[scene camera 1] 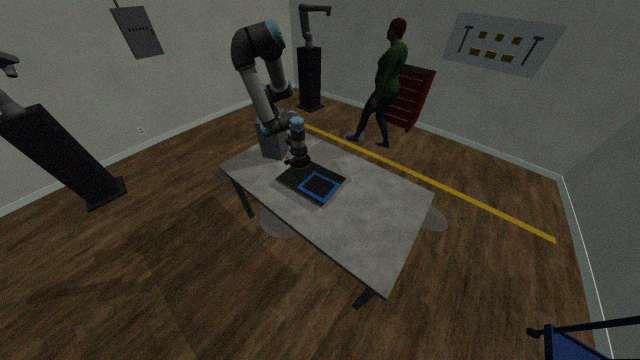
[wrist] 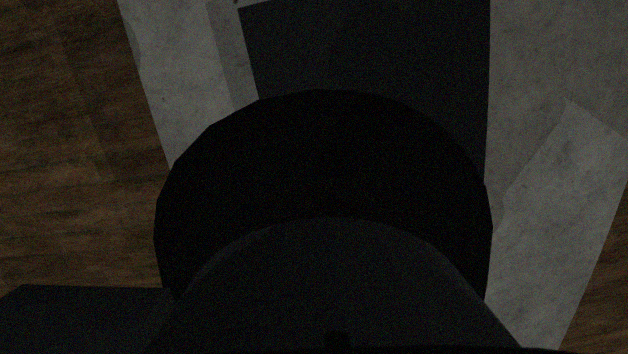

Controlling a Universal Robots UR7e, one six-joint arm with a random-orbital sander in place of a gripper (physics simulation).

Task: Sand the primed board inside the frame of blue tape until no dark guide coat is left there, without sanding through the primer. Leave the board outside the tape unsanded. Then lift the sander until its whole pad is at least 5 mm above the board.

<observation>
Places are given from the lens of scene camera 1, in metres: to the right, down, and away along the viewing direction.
dark guide coat (scene camera 1: pixel 291 177): -0.20, -0.02, 1.27
</observation>
